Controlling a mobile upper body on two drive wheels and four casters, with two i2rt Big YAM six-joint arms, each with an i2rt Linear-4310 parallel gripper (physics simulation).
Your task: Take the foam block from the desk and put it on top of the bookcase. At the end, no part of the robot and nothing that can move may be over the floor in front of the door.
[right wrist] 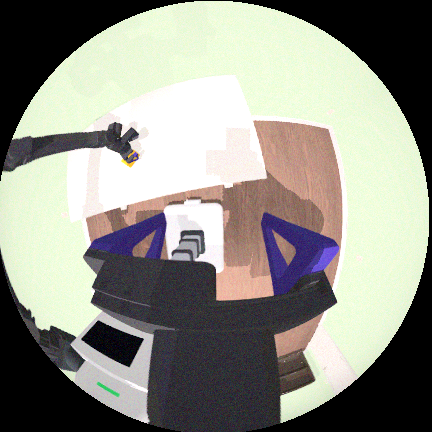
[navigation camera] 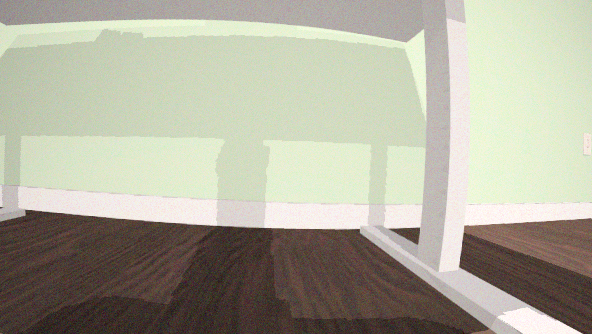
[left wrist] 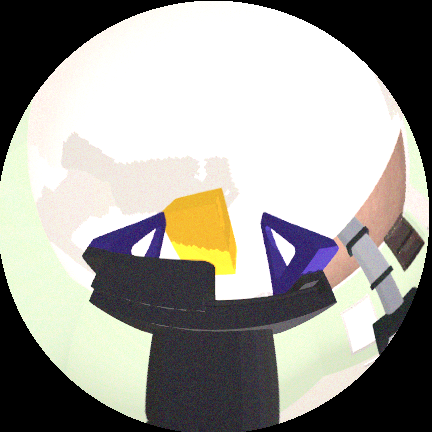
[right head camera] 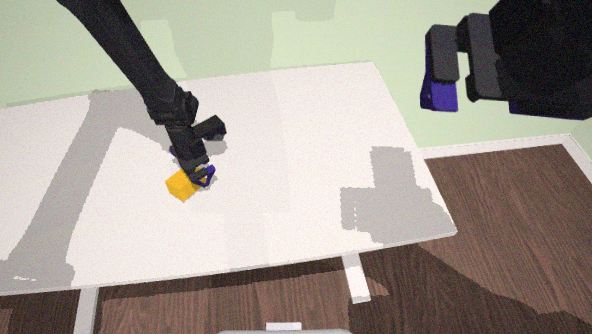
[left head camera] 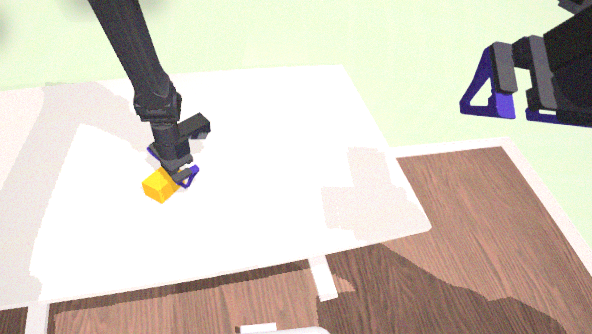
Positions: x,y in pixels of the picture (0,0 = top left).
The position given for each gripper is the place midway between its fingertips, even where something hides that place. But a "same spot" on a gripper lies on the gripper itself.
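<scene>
The right gripper is visible in the right wrist view (pixel 213 217). Both the left head camera view and the right head camera view show the right gripper as well, and on the right gripper (left head camera: pixel 503 58) is the same spot as (right head camera: pixel 442 42). On a white desk (left head camera: pixel 295 167) and (right head camera: pixel 315 167) are likewise the same spot. The right gripper is out of frame in the navigation camera view, and it is out of frame in the left wrist view too.
</scene>
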